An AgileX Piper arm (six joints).
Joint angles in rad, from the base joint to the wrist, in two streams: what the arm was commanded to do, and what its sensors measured. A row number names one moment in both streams.
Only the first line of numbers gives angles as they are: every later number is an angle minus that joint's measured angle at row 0.
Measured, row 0:
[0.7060 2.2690 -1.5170 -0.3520 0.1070 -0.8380]
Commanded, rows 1 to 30:
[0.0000 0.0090 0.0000 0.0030 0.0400 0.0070]
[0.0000 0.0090 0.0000 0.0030 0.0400 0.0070]
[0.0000 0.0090 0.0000 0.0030 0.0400 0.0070]
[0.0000 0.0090 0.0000 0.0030 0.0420 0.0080]
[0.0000 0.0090 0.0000 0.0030 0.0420 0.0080]
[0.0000 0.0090 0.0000 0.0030 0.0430 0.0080]
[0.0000 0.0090 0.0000 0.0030 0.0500 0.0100]
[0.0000 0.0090 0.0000 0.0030 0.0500 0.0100]
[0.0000 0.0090 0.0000 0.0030 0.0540 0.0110]
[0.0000 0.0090 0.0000 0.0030 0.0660 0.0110]
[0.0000 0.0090 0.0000 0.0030 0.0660 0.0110]
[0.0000 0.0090 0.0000 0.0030 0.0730 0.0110]
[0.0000 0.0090 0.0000 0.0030 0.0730 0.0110]
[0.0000 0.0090 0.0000 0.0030 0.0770 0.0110]
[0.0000 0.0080 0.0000 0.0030 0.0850 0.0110]
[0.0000 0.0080 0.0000 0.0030 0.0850 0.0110]
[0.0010 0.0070 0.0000 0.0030 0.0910 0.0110]
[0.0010 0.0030 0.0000 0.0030 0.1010 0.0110]
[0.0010 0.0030 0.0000 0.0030 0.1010 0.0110]
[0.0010 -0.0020 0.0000 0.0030 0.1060 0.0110]
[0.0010 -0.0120 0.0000 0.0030 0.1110 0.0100]
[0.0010 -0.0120 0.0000 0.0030 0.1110 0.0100]
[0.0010 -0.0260 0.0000 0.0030 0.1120 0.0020]
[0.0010 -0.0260 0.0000 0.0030 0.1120 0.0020]
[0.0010 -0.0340 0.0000 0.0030 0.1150 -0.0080]
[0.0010 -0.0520 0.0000 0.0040 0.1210 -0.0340]
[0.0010 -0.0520 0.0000 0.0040 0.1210 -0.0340]
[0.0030 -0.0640 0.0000 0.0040 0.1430 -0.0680]
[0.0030 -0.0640 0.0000 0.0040 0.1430 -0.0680]
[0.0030 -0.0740 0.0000 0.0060 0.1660 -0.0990]
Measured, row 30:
[-0.0030 -0.0470 0.0000 0.0090 0.1450 -0.0460]
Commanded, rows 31 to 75:
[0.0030 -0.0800 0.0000 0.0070 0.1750 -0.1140]
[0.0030 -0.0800 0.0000 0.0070 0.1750 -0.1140]
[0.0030 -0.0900 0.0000 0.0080 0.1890 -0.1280]
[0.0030 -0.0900 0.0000 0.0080 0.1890 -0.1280]
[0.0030 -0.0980 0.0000 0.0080 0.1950 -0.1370]
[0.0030 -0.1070 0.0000 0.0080 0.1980 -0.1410]
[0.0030 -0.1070 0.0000 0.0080 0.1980 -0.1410]
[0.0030 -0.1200 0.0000 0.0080 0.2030 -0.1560]
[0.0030 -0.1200 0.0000 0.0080 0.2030 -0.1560]
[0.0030 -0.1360 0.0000 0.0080 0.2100 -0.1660]
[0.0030 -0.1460 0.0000 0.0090 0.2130 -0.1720]
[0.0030 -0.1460 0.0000 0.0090 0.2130 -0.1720]
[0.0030 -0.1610 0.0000 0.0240 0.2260 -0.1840]
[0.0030 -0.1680 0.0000 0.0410 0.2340 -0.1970]
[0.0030 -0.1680 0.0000 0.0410 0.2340 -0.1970]
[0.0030 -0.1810 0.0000 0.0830 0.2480 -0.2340]
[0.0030 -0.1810 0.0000 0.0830 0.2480 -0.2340]
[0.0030 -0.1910 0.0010 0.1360 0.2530 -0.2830]
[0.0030 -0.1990 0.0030 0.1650 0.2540 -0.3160]
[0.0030 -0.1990 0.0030 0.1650 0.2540 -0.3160]
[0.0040 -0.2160 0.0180 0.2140 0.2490 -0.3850]
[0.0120 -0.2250 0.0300 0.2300 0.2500 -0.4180]
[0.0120 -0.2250 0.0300 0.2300 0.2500 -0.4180]
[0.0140 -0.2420 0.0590 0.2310 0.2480 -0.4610]
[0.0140 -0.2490 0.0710 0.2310 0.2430 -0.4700]
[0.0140 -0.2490 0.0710 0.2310 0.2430 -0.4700]
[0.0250 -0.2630 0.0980 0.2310 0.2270 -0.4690]
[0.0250 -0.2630 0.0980 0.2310 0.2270 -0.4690]
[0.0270 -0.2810 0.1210 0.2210 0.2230 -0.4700]
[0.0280 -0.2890 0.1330 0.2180 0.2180 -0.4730]
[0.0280 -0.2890 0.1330 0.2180 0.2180 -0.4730]
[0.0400 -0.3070 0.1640 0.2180 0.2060 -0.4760]
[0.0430 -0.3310 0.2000 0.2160 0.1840 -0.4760]
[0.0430 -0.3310 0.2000 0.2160 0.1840 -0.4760]
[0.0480 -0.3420 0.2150 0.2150 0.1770 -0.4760]
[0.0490 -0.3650 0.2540 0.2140 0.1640 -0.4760]
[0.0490 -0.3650 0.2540 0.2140 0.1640 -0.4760]
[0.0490 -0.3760 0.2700 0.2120 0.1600 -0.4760]
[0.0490 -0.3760 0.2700 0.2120 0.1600 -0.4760]
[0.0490 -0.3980 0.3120 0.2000 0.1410 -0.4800]
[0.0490 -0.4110 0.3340 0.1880 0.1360 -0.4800]
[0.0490 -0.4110 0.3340 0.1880 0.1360 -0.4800]
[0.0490 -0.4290 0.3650 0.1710 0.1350 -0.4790]
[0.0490 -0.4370 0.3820 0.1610 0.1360 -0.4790]
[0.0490 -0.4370 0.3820 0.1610 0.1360 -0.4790]
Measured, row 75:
[0.0460 -0.3950 0.3510 0.1950 0.2040 -0.4720]
